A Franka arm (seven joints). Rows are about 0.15 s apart.
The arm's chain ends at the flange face. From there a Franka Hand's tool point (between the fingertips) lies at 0.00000 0.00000 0.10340 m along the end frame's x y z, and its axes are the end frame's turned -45 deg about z.
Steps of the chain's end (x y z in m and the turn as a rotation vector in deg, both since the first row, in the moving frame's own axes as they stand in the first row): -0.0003, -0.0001, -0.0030, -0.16, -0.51, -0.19; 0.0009, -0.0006, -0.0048, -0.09, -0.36, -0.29; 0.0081, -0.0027, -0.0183, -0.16, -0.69, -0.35; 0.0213, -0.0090, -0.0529, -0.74, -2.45, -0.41
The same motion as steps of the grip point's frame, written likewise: -0.0010, -0.0007, -0.0030, 0.25, -0.47, -0.19; 0.0005, -0.0001, -0.0048, 0.19, -0.32, -0.29; 0.0066, 0.0031, -0.0183, 0.37, -0.60, -0.35; 0.0173, 0.0065, -0.0530, 1.21, -2.26, -0.41
